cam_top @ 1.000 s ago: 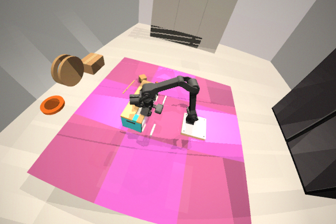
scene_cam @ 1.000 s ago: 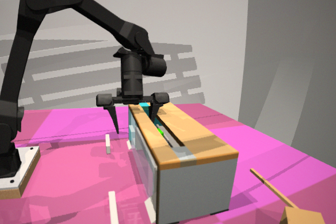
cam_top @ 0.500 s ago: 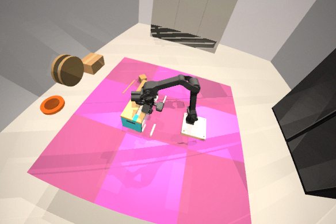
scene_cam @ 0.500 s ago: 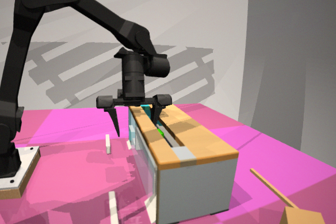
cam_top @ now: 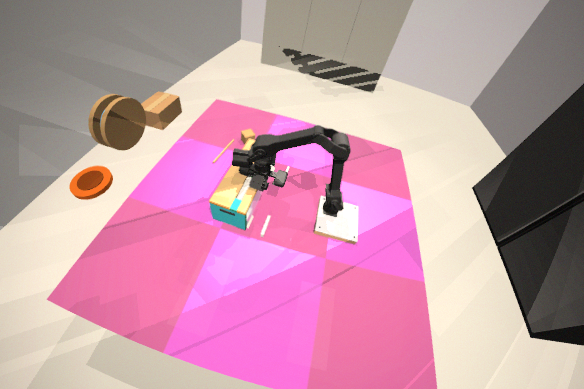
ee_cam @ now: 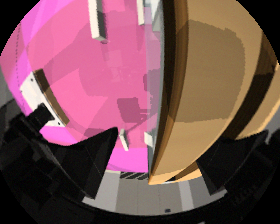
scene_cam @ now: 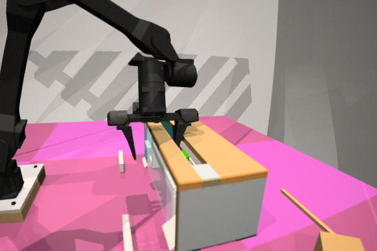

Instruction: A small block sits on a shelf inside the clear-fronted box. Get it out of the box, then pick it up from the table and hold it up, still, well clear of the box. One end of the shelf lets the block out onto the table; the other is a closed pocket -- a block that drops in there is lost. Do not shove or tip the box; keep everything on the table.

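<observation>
Now: gripper tip 40 mm short of the green block and 30 mm to the left of it. Also, from my gripper tip: box 40 mm ahead, 20 mm below, 10 mm to the left.
</observation>
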